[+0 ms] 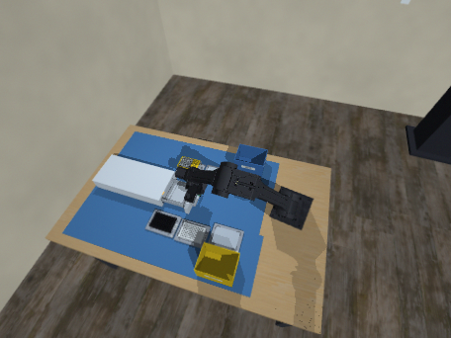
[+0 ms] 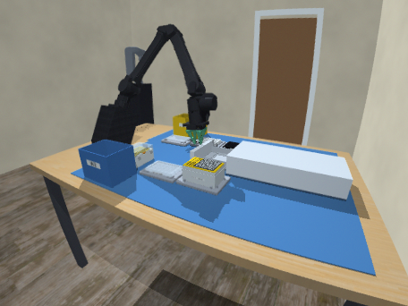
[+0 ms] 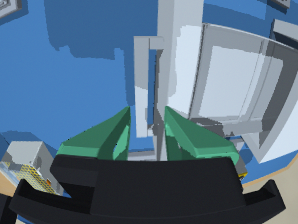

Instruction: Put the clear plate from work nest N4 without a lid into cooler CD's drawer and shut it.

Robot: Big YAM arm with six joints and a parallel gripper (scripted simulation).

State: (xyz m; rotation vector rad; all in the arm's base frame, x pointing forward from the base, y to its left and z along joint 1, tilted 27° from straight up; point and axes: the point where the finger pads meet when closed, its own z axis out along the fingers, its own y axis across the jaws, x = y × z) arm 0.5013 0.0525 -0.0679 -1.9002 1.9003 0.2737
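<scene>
Now: the clear plate 190 mm to the right of my hand, 60 mm below it and 40 mm behind it. The rest, counted from my hand: drawer (150 mm ahead, 50 mm below, 10 mm to the left); then grey work nest (190 mm to the right, 70 mm below, 40 mm behind); then gridded plate (190 mm to the left, 60 mm below, 50 mm behind).
</scene>
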